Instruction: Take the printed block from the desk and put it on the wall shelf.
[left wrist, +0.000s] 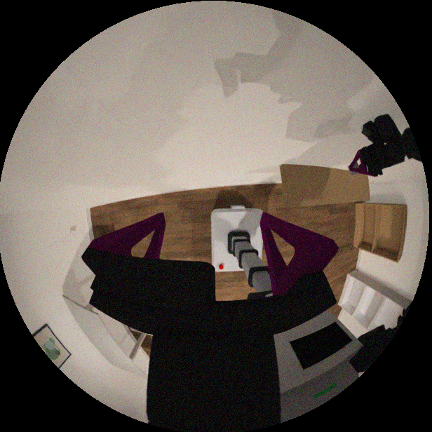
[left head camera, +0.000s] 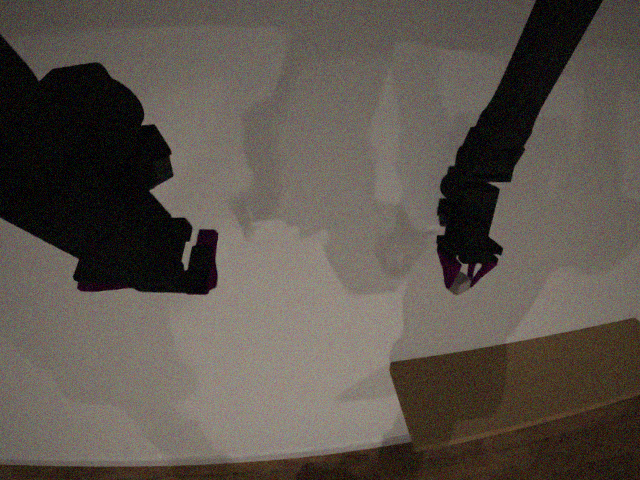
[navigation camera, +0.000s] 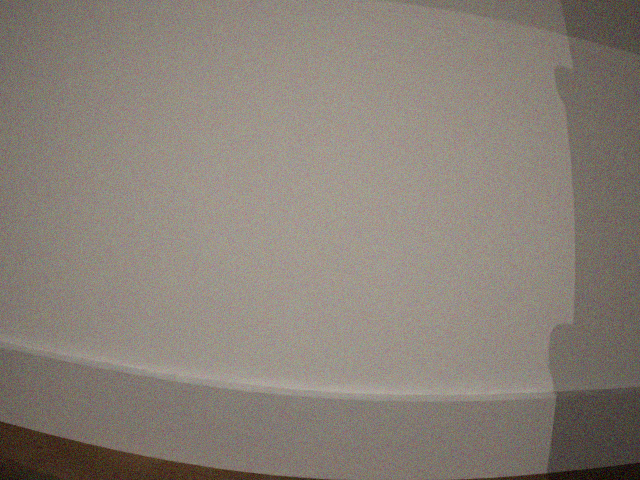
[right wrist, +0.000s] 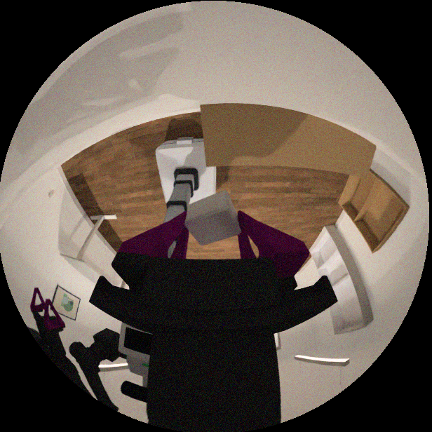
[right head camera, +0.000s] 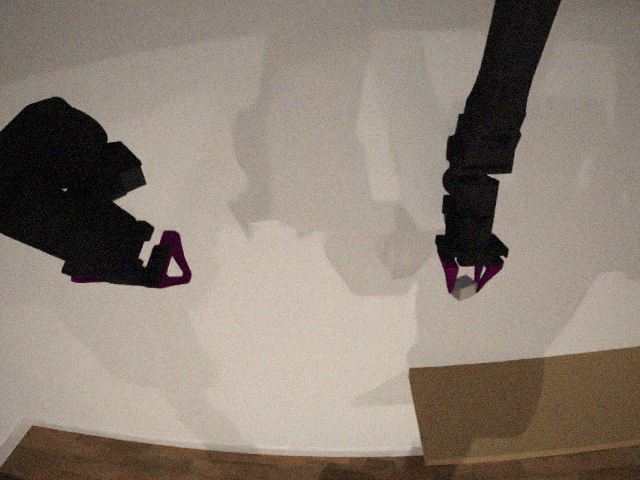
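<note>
The grey printed block is between the purple fingertips of my right gripper, which is shut on it. In both head views the block shows against the pale wall, above the back edge of the brown wall shelf in the picture. In the right wrist view the block is apart from the shelf. My left gripper is wide open and empty, left of the shelf in the head views. I cannot make out the desk.
The robot's white base and grey column stand over the wooden floor. A wooden open cabinet and a white compartment unit stand at the right. A framed picture hangs at the left.
</note>
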